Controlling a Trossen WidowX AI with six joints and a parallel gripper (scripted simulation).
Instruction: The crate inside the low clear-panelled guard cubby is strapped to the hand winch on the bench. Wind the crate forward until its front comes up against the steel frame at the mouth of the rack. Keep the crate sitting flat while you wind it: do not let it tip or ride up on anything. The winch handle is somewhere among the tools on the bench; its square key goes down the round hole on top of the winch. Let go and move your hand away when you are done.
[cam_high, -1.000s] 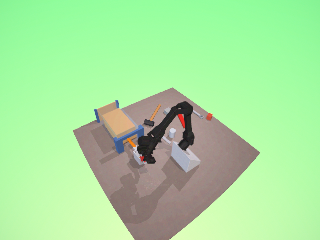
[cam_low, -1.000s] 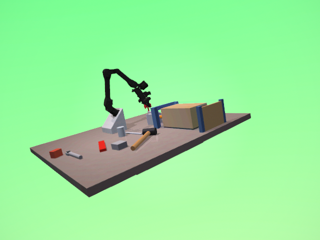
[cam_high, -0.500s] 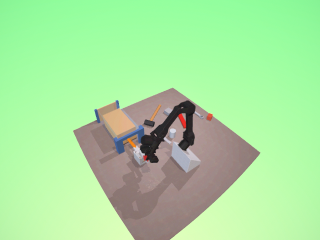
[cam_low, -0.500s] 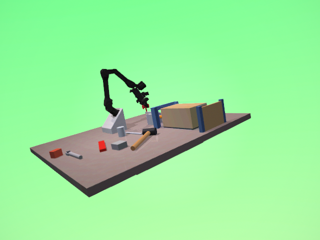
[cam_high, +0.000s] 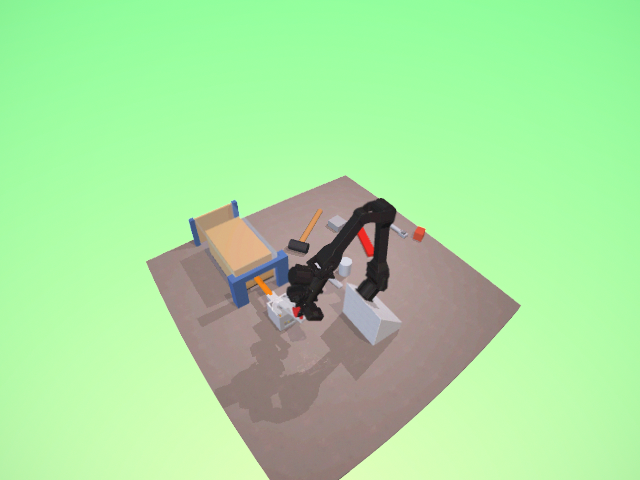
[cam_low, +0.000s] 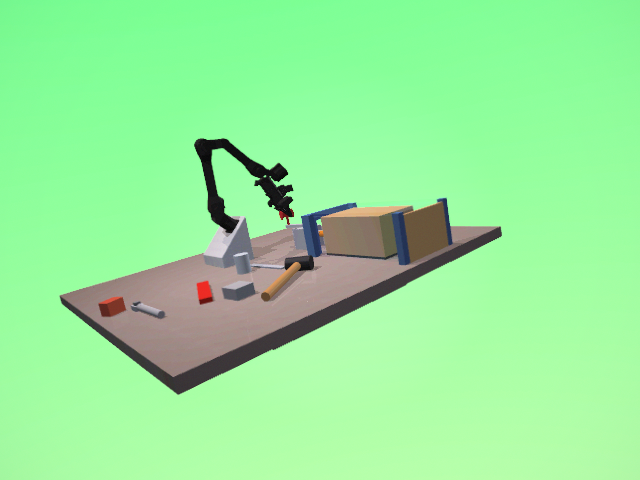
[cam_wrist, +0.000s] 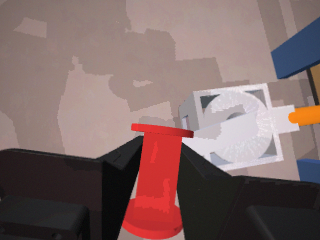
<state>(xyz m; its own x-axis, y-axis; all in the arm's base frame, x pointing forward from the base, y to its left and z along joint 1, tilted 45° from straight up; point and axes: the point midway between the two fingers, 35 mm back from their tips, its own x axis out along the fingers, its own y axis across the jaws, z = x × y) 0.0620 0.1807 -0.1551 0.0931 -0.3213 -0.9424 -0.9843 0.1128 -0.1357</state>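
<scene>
Now: gripper tip 30 mm short of the winch handle, 10 mm to the left of it and 30 mm above it. Also, from my gripper tip: flat steel bar (210 mm ahead, 260 mm to the right, 130 mm below); white winch (80 mm ahead, 100 mm below); red grip (20 mm to the right).
</scene>
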